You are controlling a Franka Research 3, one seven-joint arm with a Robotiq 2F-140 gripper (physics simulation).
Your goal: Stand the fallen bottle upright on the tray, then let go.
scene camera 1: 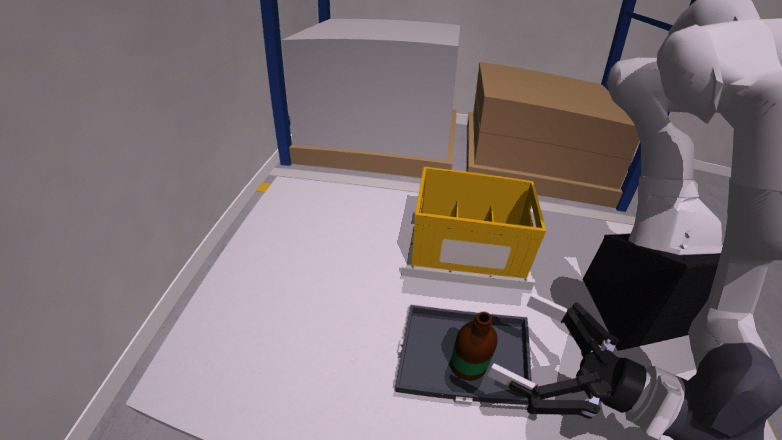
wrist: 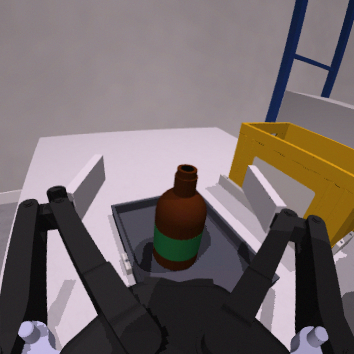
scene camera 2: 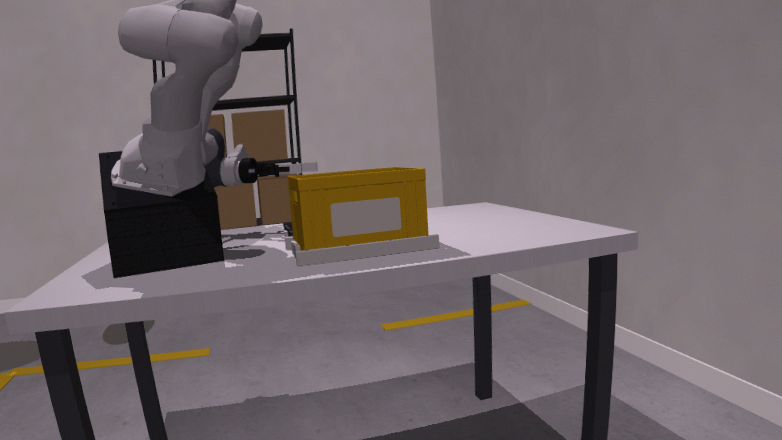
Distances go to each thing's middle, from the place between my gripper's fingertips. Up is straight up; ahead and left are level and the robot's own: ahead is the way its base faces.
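I see the brown bottle (scene camera 1: 476, 341), and it is 10 cm below my hand. The bottle is also 4 cm ahead of my hand and 3 cm to the right of it.
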